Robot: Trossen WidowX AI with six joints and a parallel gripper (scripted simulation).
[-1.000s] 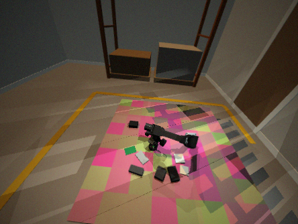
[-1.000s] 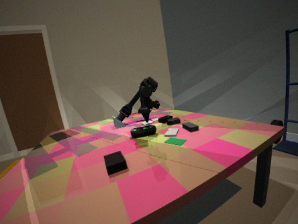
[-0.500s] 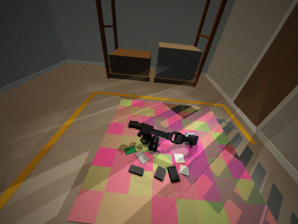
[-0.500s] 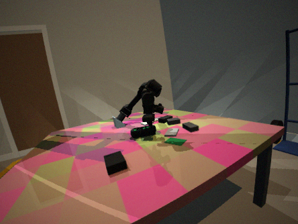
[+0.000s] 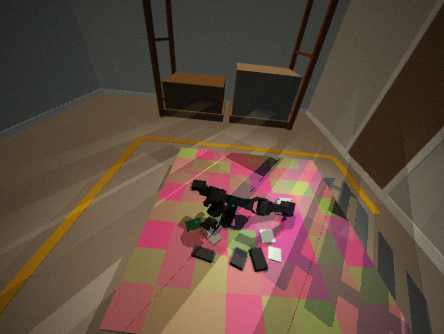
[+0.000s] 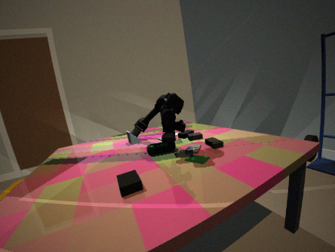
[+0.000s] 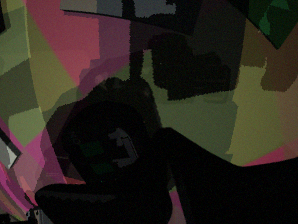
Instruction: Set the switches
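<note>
My gripper tip is 30 mm short of the grey plate, 110 mm to the right of it and 30 mm above it. From my gripper tip the other things lie so: white block 300 mm behind, 60 mm to the left, 30 mm below; then black box 190 mm ahead, 240 mm to the right, 20 mm below; then green card 140 mm ahead, 70 mm to the left, 30 mm below.
</note>
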